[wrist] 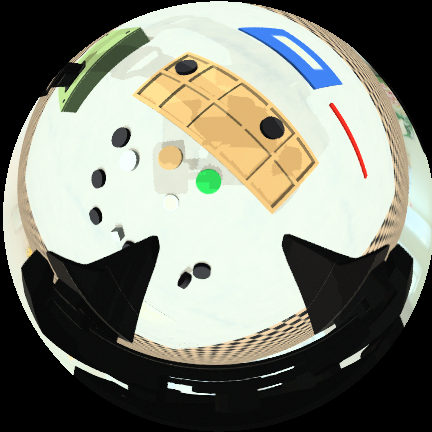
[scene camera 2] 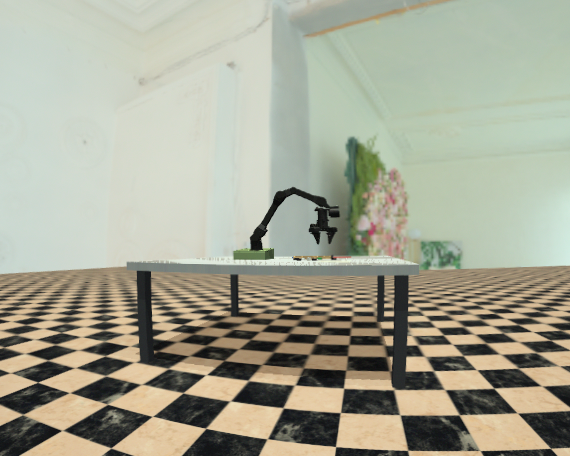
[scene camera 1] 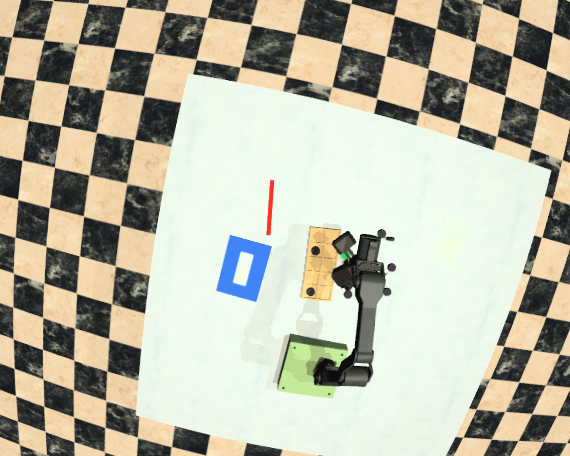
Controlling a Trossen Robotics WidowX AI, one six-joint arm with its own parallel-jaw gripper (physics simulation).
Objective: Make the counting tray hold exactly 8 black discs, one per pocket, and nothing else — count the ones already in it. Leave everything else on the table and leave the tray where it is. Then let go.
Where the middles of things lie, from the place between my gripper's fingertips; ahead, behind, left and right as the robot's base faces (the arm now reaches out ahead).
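Tan counting tray point(scene camera 1: 318, 269): 8 cm below my hand, 7 cm to the left of it and 9 cm behind it.
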